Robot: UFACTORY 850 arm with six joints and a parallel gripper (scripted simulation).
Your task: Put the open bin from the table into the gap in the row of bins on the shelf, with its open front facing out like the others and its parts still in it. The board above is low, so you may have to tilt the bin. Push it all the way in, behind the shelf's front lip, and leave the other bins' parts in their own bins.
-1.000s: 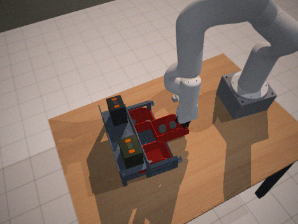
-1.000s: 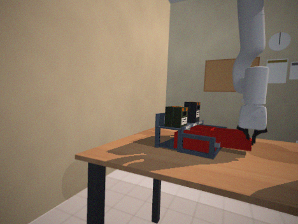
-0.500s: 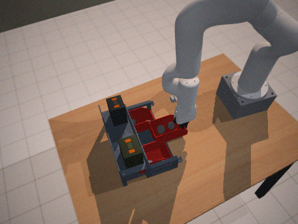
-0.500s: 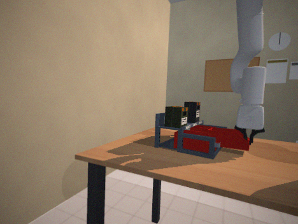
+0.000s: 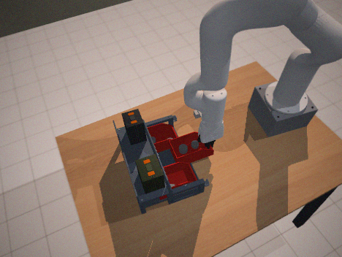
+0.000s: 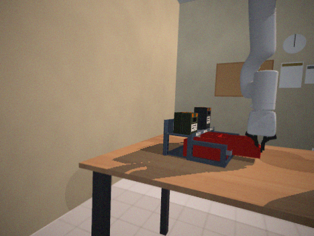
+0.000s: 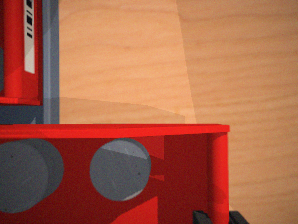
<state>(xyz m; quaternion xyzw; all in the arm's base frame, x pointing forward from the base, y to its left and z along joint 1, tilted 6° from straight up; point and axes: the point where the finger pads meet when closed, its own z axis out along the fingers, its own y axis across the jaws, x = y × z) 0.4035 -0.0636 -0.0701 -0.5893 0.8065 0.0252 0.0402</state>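
Now: hand 21 cm short of the blue-grey shelf and 8 cm to the left of it. Round my hand: grey disc (14 cm to the right, 11 cm ahead, 4 cm below).
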